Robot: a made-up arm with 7 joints.
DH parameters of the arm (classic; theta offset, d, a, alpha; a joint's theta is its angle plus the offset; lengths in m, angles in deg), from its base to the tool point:
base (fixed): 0 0.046 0 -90
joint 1: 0 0.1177 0.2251 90
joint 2: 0 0.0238 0.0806 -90
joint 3: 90 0.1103 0.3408 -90
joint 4: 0 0.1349 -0.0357 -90
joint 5: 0 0.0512 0.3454 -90
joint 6: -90 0.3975 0.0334 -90
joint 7: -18.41 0 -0.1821 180
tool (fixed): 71.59 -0.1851 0 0
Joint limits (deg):
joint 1: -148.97..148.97
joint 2: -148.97..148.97
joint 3: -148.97..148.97
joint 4: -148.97..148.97
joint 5: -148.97..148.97
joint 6: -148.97..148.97
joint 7: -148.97..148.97
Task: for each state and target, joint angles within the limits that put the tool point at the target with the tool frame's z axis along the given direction. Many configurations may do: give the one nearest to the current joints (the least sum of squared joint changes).
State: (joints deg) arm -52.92 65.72 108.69 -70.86 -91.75 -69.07 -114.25
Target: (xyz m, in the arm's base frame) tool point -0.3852 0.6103 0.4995 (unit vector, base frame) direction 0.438 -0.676 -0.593
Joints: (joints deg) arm -28.31 39.30 132.88 -117.40 -61.90 -29.08 -118.38
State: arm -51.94 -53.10 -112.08 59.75 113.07 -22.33 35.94
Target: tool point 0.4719 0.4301 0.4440 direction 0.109 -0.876 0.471
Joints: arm -61.42 -61.09 -143.86 25.39 131.00 -16.34 31.28
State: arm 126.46 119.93 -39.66 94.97 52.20 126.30 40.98
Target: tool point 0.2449 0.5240 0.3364 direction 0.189 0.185 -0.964
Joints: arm 146.70 106.09 -34.85 97.04 49.80 139.57 63.03
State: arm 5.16 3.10 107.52 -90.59 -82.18 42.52 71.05
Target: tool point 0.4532 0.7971 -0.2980 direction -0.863 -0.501 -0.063
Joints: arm 32.84 -30.33 87.55 -102.30 -31.02 10.99 68.16
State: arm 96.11 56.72 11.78 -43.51 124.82 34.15 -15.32
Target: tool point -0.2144 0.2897 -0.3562 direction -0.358 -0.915 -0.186
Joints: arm 106.49 99.81 41.45 -73.60 103.41 57.74 -6.62
